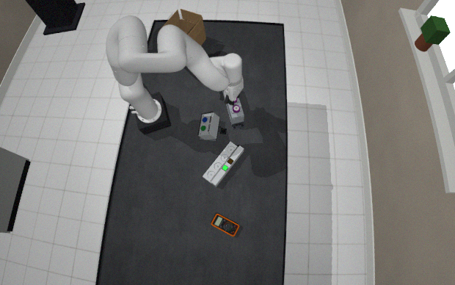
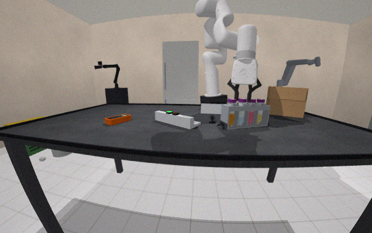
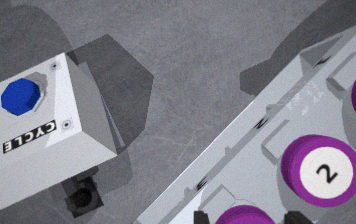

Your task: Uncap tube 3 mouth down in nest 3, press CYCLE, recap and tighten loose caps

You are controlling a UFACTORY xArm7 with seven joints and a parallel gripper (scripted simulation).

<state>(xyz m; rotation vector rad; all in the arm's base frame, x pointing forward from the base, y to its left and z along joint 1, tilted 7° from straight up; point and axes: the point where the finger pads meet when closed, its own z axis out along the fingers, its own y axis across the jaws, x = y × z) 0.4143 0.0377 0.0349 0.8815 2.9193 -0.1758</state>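
My gripper is now 10 mm above the purple cap. From my hand the other things lie so: blue cycle key 140 mm behind, 80 mm to the right, 60 mm below; then green ready key 150 mm behind, 120 mm to the right, 60 mm below; then key housing 130 mm behind, 100 mm to the right, 80 mm below.
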